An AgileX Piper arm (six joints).
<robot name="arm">
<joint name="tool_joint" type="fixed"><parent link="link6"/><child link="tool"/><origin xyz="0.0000 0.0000 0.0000" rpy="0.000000 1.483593 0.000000"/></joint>
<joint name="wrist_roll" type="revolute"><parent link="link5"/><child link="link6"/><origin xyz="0.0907 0.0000 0.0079"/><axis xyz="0.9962 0 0.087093"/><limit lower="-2.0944" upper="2.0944"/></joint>
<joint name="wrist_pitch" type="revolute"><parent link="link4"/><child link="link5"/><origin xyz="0.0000 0.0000 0.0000"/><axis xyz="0 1 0"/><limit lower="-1.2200" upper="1.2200"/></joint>
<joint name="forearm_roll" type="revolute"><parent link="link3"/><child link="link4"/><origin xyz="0.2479 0.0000 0.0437"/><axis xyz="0.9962 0 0.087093"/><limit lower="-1.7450" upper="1.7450"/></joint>
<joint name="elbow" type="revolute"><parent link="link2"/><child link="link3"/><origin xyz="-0.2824 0.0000 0.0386"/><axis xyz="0 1 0"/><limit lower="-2.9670" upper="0.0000"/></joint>
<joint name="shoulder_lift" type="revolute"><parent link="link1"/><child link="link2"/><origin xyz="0.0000 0.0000 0.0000"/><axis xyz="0 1 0"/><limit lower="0.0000" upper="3.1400"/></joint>
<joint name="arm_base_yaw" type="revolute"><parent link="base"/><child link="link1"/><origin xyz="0.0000 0.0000 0.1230"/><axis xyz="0 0 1"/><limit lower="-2.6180" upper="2.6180"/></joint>
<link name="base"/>
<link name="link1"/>
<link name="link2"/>
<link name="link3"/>
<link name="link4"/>
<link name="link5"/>
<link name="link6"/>
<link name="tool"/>
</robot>
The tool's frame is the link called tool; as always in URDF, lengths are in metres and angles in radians.
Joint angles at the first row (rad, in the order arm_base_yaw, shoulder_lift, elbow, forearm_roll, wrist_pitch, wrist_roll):
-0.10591, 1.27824, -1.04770, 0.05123, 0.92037, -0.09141
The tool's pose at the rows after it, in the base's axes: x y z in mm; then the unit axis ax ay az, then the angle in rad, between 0 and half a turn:
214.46 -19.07 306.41 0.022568 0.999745 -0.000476 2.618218
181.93 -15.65 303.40 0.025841 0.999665 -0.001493 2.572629
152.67 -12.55 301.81 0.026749 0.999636 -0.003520 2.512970
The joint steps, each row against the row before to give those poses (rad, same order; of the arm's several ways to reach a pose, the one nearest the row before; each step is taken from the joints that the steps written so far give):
0.00000, -0.13343, 0.12042, 0.00001, -0.00121, 0.01042
-0.00003, -0.13683, 0.10301, 0.00002, -0.01193, 0.00692
0.00006, -0.13436, 0.08072, -0.00004, -0.00621, 0.00291

